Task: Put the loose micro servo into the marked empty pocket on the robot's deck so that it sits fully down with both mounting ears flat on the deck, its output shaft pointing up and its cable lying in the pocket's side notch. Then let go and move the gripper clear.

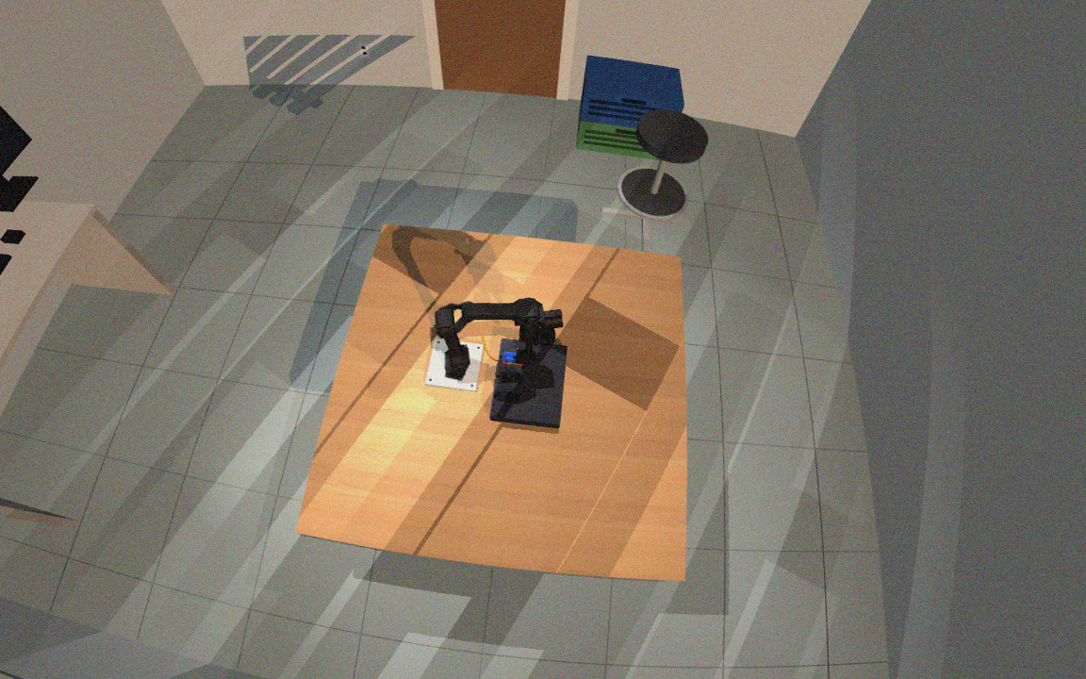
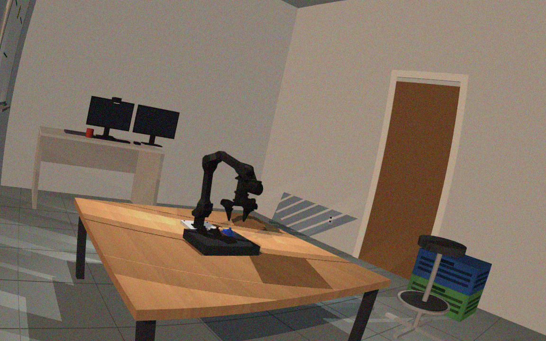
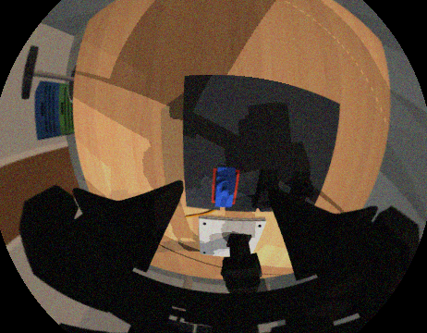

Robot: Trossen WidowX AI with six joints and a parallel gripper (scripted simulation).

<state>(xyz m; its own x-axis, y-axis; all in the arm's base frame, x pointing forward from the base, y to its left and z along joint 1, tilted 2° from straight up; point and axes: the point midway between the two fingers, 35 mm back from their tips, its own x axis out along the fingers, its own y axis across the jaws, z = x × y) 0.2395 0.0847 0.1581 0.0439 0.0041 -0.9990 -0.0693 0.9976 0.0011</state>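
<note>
My gripper tip is 70 mm short of the dark robot deck, 70 mm to the left of it and 110 mm above it.
</note>
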